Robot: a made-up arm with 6 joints. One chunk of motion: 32 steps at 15 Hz.
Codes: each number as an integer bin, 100 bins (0 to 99) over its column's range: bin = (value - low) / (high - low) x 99, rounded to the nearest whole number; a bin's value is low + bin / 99 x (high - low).
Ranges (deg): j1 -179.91..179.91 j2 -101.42..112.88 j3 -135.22..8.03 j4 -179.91..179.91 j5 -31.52..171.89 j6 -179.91..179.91
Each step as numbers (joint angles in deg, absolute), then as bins.
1 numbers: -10.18 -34.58 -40.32 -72.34 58.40 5.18
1 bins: 47 31 66 30 44 51
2 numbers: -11.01 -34.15 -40.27 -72.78 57.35 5.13
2 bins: 46 31 66 29 43 51
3 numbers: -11.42 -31.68 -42.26 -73.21 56.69 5.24
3 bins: 46 32 64 29 43 51
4 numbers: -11.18 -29.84 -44.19 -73.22 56.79 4.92
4 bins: 46 33 63 29 43 51
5 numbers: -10.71 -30.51 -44.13 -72.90 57.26 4.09
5 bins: 47 33 63 29 43 51
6 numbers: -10.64 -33.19 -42.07 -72.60 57.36 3.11
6 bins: 47 32 64 30 43 50
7 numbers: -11.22 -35.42 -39.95 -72.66 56.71 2.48
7 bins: 46 30 66 30 43 50
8 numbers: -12.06 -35.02 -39.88 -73.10 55.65 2.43
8 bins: 46 31 66 29 42 50
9 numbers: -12.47 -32.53 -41.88 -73.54 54.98 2.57
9 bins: 46 32 65 29 42 50
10 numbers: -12.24 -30.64 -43.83 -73.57 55.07 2.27
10 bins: 46 33 63 29 42 50
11 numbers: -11.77 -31.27 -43.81 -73.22 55.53 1.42
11 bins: 46 32 63 29 42 50
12 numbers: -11.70 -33.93 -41.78 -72.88 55.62 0.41
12 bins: 46 31 65 29 42 50
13 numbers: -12.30 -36.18 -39.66 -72.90 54.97 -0.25
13 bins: 46 30 66 29 42 49
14 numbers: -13.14 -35.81 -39.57 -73.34 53.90 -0.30
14 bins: 46 30 66 29 42 49
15 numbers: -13.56 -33.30 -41.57 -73.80 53.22 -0.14
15 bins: 46 31 65 29 41 49
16 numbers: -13.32 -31.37 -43.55 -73.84 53.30 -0.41
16 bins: 46 32 63 29 41 49
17 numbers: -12.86 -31.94 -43.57 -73.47 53.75 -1.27
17 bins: 46 32 63 29 42 49
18 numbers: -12.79 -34.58 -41.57 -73.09 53.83 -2.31
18 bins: 46 31 65 29 42 49
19 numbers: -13.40 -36.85 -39.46 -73.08 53.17 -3.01
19 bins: 46 30 66 29 41 49
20 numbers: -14.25 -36.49 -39.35 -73.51 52.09 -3.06
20 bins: 46 30 66 29 41 49
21 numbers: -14.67 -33.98 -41.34 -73.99 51.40 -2.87
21 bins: 45 31 65 29 40 49
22 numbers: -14.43 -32.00 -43.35 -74.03 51.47 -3.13
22 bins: 46 32 63 29 40 49
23 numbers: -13.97 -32.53 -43.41 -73.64 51.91 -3.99
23 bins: 46 32 63 29 41 48
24 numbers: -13.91 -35.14 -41.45 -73.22 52.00 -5.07
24 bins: 46 31 65 29 41 48
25 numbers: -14.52 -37.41 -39.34 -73.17 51.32 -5.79
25 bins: 46 30 66 29 40 48
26 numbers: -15.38 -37.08 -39.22 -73.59 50.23 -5.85
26 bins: 45 30 66 29 40 48
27 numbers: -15.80 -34.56 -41.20 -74.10 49.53 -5.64
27 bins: 45 31 65 29 39 48
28 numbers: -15.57 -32.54 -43.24 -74.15 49.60 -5.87
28 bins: 45 32 64 29 39 48
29 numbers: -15.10 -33.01 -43.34 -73.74 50.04 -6.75
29 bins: 45 32 63 29 40 48
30 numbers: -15.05 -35.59 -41.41 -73.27 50.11 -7.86
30 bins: 45 30 65 29 40 47
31 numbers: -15.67 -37.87 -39.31 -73.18 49.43 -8.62
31 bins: 45 29 66 29 39 47
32 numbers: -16.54 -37.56 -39.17 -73.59 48.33 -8.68
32 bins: 45 30 66 29 39 47
